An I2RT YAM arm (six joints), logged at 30 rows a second.
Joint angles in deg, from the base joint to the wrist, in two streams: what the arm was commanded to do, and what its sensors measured. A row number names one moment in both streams.
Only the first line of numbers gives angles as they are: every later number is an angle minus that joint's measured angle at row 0.
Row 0, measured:
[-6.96, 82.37, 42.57, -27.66, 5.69, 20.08]
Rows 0 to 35, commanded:
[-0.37, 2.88, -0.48, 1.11, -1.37, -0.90]
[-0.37, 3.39, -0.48, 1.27, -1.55, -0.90]
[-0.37, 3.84, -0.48, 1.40, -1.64, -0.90]
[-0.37, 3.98, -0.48, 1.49, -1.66, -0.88]
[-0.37, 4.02, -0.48, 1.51, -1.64, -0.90]
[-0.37, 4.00, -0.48, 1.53, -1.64, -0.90]
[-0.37, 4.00, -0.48, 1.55, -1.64, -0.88]
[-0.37, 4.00, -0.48, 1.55, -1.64, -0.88]
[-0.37, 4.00, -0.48, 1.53, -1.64, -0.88]
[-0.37, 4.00, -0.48, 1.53, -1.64, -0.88]
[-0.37, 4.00, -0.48, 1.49, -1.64, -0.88]
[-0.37, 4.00, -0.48, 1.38, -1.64, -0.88]
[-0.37, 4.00, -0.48, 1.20, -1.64, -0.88]
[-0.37, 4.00, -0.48, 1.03, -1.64, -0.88]
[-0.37, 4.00, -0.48, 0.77, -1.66, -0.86]
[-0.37, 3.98, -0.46, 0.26, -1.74, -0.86]
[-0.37, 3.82, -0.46, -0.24, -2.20, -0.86]
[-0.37, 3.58, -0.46, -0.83, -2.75, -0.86]
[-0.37, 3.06, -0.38, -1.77, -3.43, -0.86]
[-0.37, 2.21, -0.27, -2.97, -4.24, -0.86]
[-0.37, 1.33, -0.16, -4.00, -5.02, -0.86]
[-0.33, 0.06, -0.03, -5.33, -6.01, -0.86]
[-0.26, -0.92, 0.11, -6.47, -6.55, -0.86]
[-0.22, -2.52, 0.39, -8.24, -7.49, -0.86]
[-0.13, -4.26, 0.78, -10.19, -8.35, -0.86]
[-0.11, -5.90, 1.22, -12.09, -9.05, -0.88]
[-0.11, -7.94, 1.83, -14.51, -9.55, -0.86]
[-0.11, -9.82, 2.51, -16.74, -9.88, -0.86]
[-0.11, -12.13, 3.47, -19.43, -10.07, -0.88]
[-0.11, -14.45, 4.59, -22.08, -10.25, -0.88]
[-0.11, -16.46, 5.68, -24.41, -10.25, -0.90]
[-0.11, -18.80, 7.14, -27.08, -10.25, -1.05]
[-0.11, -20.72, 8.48, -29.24, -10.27, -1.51]
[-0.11, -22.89, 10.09, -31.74, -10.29, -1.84]
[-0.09, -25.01, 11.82, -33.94, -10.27, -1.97]
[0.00, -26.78, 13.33, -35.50, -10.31, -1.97]
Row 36, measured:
[-0.09, -22.65, 9.15, -33.62, -9.37, -1.16]
